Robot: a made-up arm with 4 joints. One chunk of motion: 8 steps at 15 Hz.
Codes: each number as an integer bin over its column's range. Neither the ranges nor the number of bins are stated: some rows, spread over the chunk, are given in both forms.
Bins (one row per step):
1: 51 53 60 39
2: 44 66 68 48
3: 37 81 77 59
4: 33 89 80 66
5: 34 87 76 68
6: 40 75 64 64
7: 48 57 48 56
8: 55 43 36 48
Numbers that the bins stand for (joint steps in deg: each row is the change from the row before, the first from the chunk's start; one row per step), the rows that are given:
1: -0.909 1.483 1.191 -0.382
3: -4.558 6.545 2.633 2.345
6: -3.776 5.461 1.530 3.027
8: 0.133 -0.325 -0.845 0.845
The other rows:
2: -2.733 3.833 1.870 0.845
4: -5.600 7.992 2.888 3.300
5: -5.339 7.630 2.548 3.573
7: -1.691 2.206 0.173 1.936

